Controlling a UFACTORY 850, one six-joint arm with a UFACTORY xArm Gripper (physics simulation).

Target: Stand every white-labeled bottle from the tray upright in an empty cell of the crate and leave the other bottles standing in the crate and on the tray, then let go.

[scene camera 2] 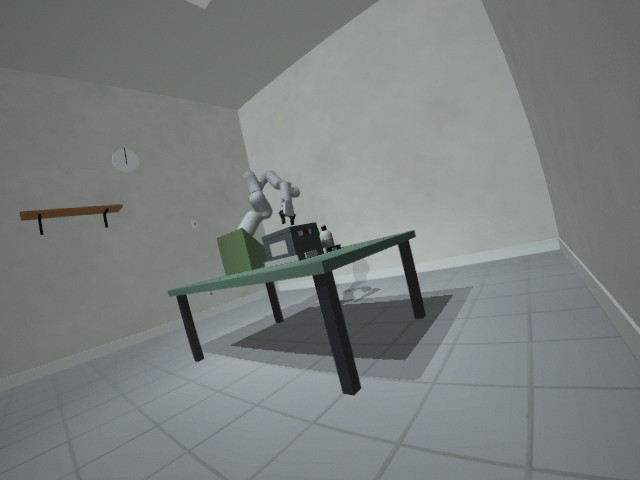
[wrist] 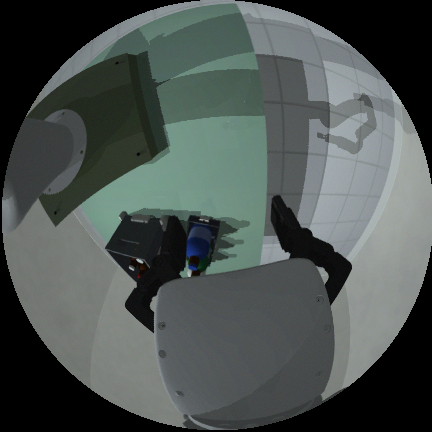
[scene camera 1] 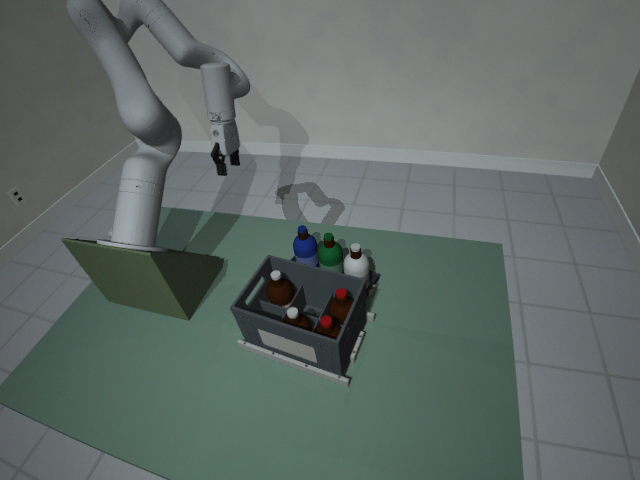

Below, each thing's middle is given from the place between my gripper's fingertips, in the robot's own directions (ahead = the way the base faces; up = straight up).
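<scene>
Relative to the blue bottle [scene camera 1: 305, 247], my hand is 170 mm above, 170 mm to the left and 270 mm short of it. Green bottle [scene camera 1: 330, 253]: 170 mm below my hand, 200 mm to the right of it, 350 mm ahead of it.
</scene>
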